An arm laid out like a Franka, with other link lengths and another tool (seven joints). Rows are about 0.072 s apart.
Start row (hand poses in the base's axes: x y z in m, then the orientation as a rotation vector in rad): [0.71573, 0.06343, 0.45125, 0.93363, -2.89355, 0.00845]
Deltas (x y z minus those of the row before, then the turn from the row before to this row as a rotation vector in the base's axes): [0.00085, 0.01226, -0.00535, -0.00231, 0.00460, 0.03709]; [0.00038, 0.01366, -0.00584, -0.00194, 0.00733, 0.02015]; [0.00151, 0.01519, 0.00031, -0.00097, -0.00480, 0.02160]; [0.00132, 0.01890, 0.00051, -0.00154, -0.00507, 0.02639]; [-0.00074, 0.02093, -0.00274, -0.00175, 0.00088, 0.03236]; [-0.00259, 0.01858, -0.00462, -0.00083, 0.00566, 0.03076]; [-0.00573, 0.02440, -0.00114, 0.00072, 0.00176, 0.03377]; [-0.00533, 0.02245, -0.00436, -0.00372, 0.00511, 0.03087]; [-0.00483, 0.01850, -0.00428, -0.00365, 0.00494, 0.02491]
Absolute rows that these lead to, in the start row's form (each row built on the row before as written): [0.71658, 0.07569, 0.44590, 0.98548, -2.87104, 0.01248]; [0.71696, 0.08935, 0.44006, 1.01195, -2.85389, 0.01325]; [0.71847, 0.10454, 0.44037, 1.04395, -2.84689, 0.01895]; [0.71979, 0.12344, 0.44088, 1.08269, -2.83704, 0.02601]; [0.71905, 0.14437, 0.43814, 1.12793, -2.81807, 0.03058]; [0.71646, 0.16295, 0.43352, 1.16930, -2.79547, 0.03098]; [0.71073, 0.18735, 0.43238, 1.21606, -2.77436, 0.03178]; [0.70540, 0.20980, 0.42802, 1.25628, -2.74991, 0.03639]; [0.70057, 0.22830, 0.42374, 1.28798, -2.72885, 0.04046]
